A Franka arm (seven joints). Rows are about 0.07 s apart.
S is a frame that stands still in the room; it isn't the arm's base.
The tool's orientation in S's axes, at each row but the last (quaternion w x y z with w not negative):
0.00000, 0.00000, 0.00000, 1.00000
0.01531, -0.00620, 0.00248, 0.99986
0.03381, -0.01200, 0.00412, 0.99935
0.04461, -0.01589, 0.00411, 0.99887
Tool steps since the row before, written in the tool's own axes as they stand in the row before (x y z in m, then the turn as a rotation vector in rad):
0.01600, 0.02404, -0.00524, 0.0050, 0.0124, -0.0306
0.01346, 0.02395, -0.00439, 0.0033, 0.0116, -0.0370
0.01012, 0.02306, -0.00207, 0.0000, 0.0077, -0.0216
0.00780, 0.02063, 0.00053, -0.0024, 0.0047, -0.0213
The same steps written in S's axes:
-0.01600, -0.02404, -0.00524, -0.0050, -0.0124, -0.0306
-0.01413, -0.02355, -0.00444, -0.0032, -0.0117, -0.0370
-0.01161, -0.02234, -0.00214, 0.0000, -0.0079, -0.0215
-0.00962, -0.01985, 0.00042, 0.0026, -0.0051, -0.0212

